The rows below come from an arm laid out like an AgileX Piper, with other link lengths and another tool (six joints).
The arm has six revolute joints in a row. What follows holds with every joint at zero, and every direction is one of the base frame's.
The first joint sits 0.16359 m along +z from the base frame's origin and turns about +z.
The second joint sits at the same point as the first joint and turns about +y.
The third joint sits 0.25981 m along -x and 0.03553 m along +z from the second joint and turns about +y.
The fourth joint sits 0.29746 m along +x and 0.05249 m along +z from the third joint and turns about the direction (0.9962, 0, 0.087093).
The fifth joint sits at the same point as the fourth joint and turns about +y.
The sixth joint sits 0.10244 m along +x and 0.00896 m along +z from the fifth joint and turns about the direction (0.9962, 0, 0.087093).
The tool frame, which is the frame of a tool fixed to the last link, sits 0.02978 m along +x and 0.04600 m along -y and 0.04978 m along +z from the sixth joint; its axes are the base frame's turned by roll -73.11, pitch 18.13 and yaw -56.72 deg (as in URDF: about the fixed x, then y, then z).
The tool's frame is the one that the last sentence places.
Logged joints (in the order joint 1, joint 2, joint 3, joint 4, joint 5, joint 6), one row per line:
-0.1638, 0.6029, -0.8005, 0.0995, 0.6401, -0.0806
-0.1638, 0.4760, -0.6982, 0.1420, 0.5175, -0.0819
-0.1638, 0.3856, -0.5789, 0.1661, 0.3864, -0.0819
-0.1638, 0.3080, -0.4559, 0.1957, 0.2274, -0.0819
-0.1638, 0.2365, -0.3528, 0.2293, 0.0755, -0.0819
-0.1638, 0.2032, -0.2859, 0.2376, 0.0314, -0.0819
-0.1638, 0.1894, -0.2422, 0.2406, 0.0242, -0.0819
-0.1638, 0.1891, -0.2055, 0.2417, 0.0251, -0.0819
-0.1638, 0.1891, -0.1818, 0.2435, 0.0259, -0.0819
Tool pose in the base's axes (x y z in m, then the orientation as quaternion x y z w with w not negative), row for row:
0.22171, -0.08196, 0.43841, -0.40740, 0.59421, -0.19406, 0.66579
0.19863, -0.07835, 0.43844, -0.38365, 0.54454, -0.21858, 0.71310
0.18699, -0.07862, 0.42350, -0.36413, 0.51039, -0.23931, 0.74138
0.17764, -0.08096, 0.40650, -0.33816, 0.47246, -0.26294, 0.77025
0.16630, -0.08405, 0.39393, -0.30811, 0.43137, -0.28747, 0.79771
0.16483, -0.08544, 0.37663, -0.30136, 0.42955, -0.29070, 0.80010
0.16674, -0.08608, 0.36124, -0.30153, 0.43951, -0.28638, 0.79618
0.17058, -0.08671, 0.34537, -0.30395, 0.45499, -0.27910, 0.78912
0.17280, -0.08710, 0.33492, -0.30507, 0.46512, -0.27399, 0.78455
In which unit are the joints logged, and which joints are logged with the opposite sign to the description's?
The joints are logged in radians. Opposite sign: joint 6.
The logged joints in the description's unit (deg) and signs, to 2 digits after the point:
-9.39, 34.54, -45.87, 5.70, 36.68, 4.62
-9.39, 27.27, -40.00, 8.14, 29.65, 4.69
-9.39, 22.09, -33.17, 9.52, 22.14, 4.69
-9.39, 17.65, -26.12, 11.21, 13.03, 4.69
-9.39, 13.55, -20.21, 13.14, 4.33, 4.69
-9.39, 11.64, -16.38, 13.61, 1.80, 4.69
-9.39, 10.85, -13.88, 13.79, 1.39, 4.69
-9.39, 10.83, -11.77, 13.85, 1.44, 4.69
-9.39, 10.83, -10.42, 13.95, 1.48, 4.69

